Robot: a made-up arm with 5 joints.
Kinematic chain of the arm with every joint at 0, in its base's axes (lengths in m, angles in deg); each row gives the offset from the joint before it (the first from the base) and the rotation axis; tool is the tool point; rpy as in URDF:
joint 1: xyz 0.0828 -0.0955 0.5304 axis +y
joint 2: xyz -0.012 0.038 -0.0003 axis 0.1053 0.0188 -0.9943
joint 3: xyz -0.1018 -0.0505 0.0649 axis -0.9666 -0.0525 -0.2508
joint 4: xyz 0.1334 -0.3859 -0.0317 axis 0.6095 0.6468 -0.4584
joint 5: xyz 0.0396 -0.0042 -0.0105 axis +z
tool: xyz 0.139 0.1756 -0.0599 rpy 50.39 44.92 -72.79
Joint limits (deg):
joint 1: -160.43..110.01
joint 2: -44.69..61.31
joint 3: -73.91..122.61
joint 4: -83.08..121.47
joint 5: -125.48..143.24
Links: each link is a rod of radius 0.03 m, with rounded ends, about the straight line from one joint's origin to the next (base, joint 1, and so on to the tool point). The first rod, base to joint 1, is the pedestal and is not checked.
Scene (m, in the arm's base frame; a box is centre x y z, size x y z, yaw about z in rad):
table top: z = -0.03
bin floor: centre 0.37 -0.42 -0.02 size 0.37 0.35 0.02 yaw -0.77
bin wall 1: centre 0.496 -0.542 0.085 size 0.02 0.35 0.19 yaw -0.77
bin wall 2: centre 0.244 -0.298 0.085 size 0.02 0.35 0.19 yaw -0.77
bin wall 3: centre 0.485 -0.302 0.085 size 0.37 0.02 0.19 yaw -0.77
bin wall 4: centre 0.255 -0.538 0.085 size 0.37 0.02 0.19 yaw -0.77
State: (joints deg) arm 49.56 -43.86 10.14 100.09 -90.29
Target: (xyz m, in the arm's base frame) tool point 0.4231 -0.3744 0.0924
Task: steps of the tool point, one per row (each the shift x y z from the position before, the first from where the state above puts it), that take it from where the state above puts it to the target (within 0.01 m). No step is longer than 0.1 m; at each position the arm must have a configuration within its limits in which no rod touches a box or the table.
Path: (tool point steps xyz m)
1: 0.0505 -0.0390 -0.0044
2: 0.0579 -0.0315 0.0030
3: 0.0627 -0.0223 0.0105
4: 0.0299 0.0248 -0.0631
5: 0.0272 0.0387 -0.0533
6: 0.0216 0.0498 -0.0409
7: 0.0135 0.0573 -0.0270

